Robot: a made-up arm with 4 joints.
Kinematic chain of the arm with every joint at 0, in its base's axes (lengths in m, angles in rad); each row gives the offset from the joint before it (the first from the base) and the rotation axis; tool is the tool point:
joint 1: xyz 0 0 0.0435 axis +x
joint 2: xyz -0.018 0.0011 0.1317 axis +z
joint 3: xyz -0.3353 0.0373 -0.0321 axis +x
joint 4: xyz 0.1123 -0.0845 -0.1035 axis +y
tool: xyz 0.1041 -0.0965 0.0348
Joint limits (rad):
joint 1: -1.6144..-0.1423
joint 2: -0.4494..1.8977
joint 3: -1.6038..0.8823
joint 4: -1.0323..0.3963
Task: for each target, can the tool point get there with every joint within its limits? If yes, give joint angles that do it. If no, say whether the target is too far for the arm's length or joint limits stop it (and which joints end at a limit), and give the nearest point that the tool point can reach.
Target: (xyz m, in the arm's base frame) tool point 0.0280 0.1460 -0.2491
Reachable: no: joint limits stop it (at a limit: joint 1, joint 2, joint 3, joint 4) | nearest point -0.1166 0.0417 -0.0747 | short by 0.249 m
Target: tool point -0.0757 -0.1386 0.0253
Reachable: yes | joints -0.3064 0.5688 0.5626 0.0466
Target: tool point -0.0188 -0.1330 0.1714
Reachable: yes | joints -0.7715 0.8959 0.4408 -0.4630
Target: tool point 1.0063 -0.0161 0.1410
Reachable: no: too far | nearest point 0.1845 -0.0178 0.1513 | short by 0.822 m
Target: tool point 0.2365 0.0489 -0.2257
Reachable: no: joint limits stop it (at a limit: joint 1, joint 2, joint 4) | nearest point 0.1137 -0.0822 -0.0077 | short by 0.283 m
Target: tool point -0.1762 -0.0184 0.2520
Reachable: yes | joints -0.4247 -0.1528 -0.6373 -0.3985
